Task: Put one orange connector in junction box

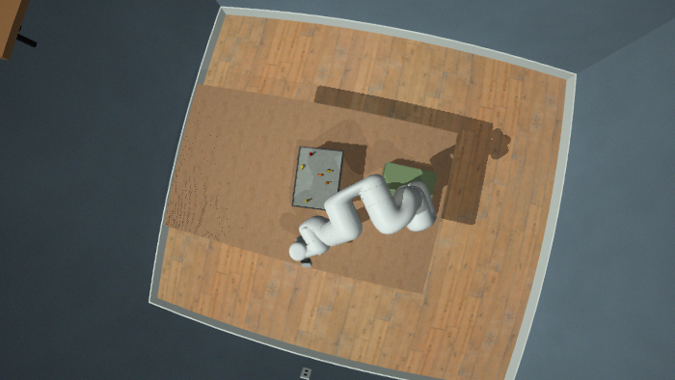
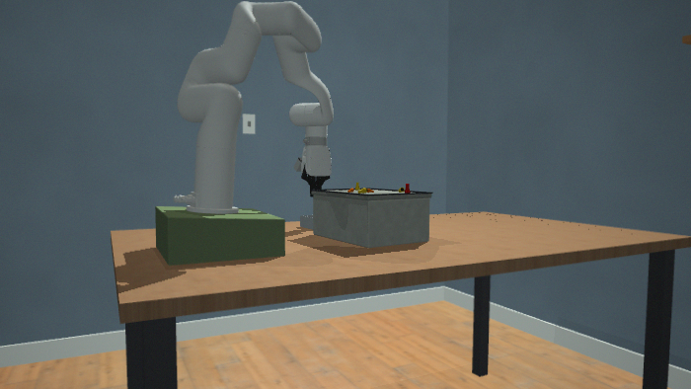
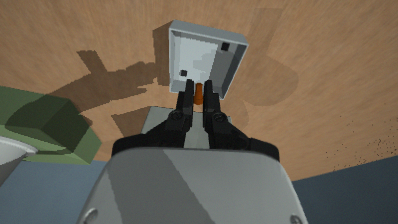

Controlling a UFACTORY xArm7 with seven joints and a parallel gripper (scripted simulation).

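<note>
Now: the steel junction box 10 mm ahead of my hand, 20 mm to the right of it and 120 mm below it. Also, from my hand: yellow connector: 40 mm ahead, 190 mm to the right, 20 mm above; then grey tool case: 10 mm ahead, 300 mm to the right, 30 mm below.
</note>
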